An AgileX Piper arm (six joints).
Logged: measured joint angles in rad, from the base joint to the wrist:
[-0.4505 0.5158 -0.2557 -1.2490 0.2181 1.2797]
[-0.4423 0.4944 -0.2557 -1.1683 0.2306 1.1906]
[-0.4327 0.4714 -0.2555 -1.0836 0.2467 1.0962]
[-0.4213 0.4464 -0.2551 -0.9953 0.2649 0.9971]
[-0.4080 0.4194 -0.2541 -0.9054 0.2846 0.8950]
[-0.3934 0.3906 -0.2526 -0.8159 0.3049 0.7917]
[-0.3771 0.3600 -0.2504 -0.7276 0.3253 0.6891]
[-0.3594 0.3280 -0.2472 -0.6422 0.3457 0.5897]
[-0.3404 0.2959 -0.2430 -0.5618 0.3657 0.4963]
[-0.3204 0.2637 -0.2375 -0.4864 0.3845 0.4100]
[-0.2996 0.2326 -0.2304 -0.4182 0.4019 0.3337]
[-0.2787 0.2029 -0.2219 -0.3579 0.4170 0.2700]
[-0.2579 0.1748 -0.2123 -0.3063 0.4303 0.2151]
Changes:
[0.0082 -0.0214 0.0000 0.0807 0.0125 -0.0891]
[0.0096 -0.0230 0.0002 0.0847 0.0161 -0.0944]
[0.0114 -0.0250 0.0004 0.0883 0.0182 -0.0991]
[0.0133 -0.0270 0.0010 0.0899 0.0197 -0.1021]
[0.0146 -0.0288 0.0015 0.0895 0.0203 -0.1033]
[0.0163 -0.0306 0.0022 0.0883 0.0204 -0.1026]
[0.0177 -0.0320 0.0032 0.0854 0.0204 -0.0994]
[0.0190 -0.0321 0.0042 0.0804 0.0200 -0.0934]
[0.0200 -0.0322 0.0055 0.0754 0.0188 -0.0863]
[0.0208 -0.0311 0.0071 0.0682 0.0174 -0.0763]
[0.0209 -0.0297 0.0085 0.0603 0.0151 -0.0637]
[0.0208 -0.0281 0.0096 0.0516 0.0133 -0.0549]

